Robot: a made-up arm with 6 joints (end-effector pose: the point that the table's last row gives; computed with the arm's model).
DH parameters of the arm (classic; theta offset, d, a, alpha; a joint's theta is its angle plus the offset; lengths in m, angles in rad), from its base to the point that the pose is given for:
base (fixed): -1.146 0 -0.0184 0
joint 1: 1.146 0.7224 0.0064 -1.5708
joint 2: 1.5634 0 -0.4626 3.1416
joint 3: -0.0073 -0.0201 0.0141 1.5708
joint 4: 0 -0.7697 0.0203 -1.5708
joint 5: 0 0.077 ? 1.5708
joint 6: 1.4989 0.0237 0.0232 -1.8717
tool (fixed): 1.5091 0.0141 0 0
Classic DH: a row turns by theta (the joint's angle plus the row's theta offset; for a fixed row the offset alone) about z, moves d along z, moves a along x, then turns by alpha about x.
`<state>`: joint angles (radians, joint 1 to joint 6).
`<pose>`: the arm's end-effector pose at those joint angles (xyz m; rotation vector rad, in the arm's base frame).
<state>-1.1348 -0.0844 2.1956 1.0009 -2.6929 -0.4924</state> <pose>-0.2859 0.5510 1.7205 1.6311 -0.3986 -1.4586</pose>
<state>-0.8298 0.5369 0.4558 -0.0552 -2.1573 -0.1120</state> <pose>0.6095 -0.7796 1.0443 1.1327 2.3491 -0.4696</pose>
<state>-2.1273 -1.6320 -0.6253 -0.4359 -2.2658 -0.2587</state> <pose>-0.0718 0.0583 1.3119 1.6495 0.7030 -1.3567</pose>
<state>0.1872 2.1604 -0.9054 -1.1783 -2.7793 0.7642</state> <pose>-0.4014 -0.0576 0.5072 -1.7725 -0.4740 -0.1570</pose>
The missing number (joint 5, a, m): 0.0243
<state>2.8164 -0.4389 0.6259 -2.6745 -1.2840 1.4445</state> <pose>-0.2382 0.0083 1.7879 -1.1085 0.0617 -1.4363</pose>
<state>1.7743 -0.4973 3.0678 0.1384 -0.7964 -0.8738</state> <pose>0.2565 -0.8438 0.8550 -2.1082 1.3966 -1.3962</pose>
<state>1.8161 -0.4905 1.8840 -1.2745 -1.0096 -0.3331</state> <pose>0.1503 -0.6311 1.7281 -0.5868 0.6051 -2.8343</pose>
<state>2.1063 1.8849 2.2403 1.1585 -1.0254 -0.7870</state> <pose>-0.5387 0.9902 0.9042 -0.4363 0.2566 1.0937</pose>
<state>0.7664 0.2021 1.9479 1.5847 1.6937 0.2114</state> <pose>-0.0844 -0.0811 1.9294 -1.0670 -2.8724 -0.5531</pose>
